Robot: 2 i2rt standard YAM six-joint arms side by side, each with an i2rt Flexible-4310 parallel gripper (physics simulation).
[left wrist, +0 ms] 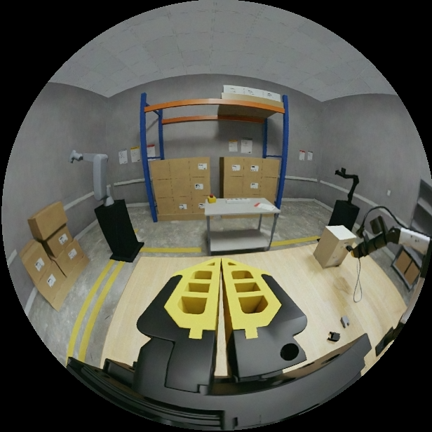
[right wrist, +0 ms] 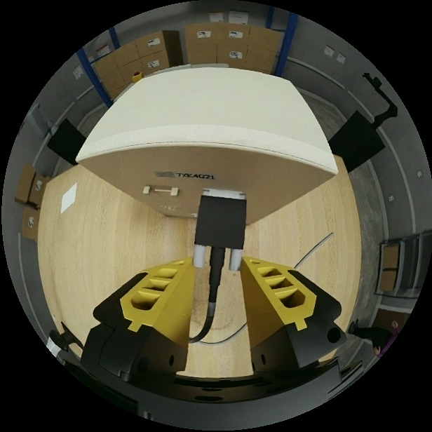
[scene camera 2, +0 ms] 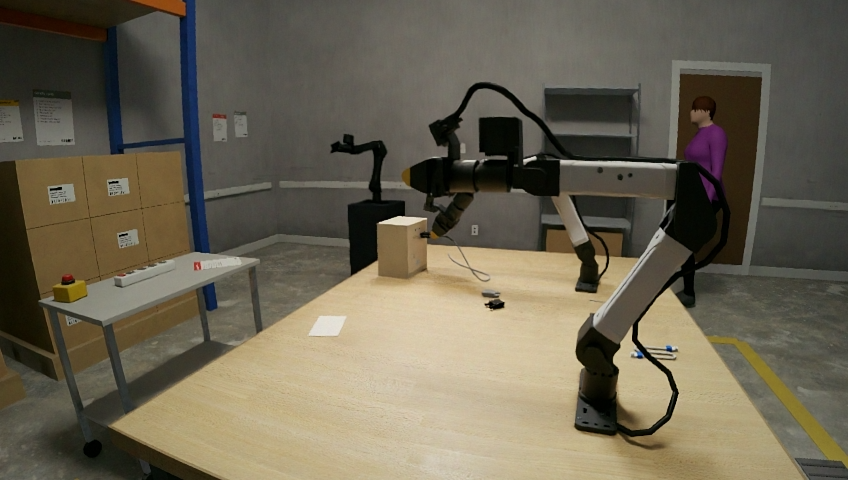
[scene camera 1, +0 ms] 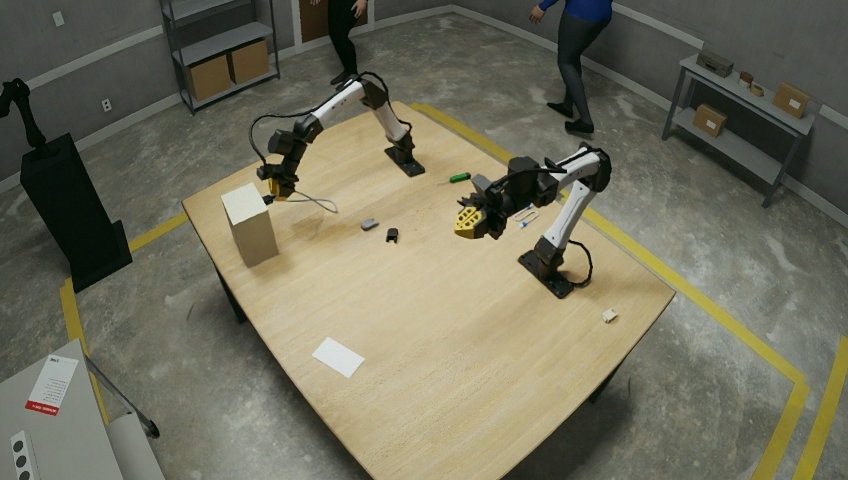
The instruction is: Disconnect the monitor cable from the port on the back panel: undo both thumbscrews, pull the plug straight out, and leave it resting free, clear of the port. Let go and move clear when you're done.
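Frame: origin at the left arm's base, x ahead, y left, z up, level; centimetres.
Seen in the pictures: left gripper, fingertip midpoint: (scene camera 2: 402, 176) (scene camera 1: 454, 231); right gripper, fingertip midpoint: (scene camera 2: 434, 237) (scene camera 1: 274, 198); left arm's base at its link origin: (scene camera 2: 596, 400) (scene camera 1: 545, 274); right arm's base at its link origin: (scene camera 2: 588, 283) (scene camera 1: 404, 161).
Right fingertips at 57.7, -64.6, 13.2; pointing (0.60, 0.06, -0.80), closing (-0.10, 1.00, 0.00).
Offsets run from my right fingertips to a thing's top centre, as dx, dy, dz.
A beige box {+10.9, +2.2, +5.8} (scene camera 1: 255, 240) (scene camera 2: 395, 249) (left wrist: 330, 250) (right wrist: 285, 175) stands at the table's far left corner in scene camera 1. The black plug {+1.2, +0.0, +1.6} (scene camera 1: 268, 199) (right wrist: 220, 222) is at the port on its back panel, with a strip of pale metal showing between plug and panel. Two light thumbscrews (right wrist: 198, 256) (right wrist: 235, 260) stick out behind the plug. The grey cable (scene camera 1: 321, 200) (scene camera 2: 470, 271) (left wrist: 357, 282) trails in a loop. My right gripper (right wrist: 217, 262) is shut on the plug, its fingertips against the outer sides of both thumbscrews. My left gripper (left wrist: 220, 262) is shut and empty, above the table, far from the box.
A grey adapter {-25.3, +16.4, -11.6} (scene camera 1: 369, 224) (scene camera 2: 490, 293) and a black adapter {-28.6, +24.8, -11.6} (scene camera 1: 392, 234) (scene camera 2: 494, 304) lie mid-table. A green screwdriver {-61.5, +13.7, -11.4} (scene camera 1: 460, 177) lies between the arm bases. A white card {+8.2, +54.1, -13.0} (scene camera 1: 338, 356) (scene camera 2: 327, 325) and a small beige piece {-62.4, +89.2, -11.6} (scene camera 1: 609, 315) lie farther off.
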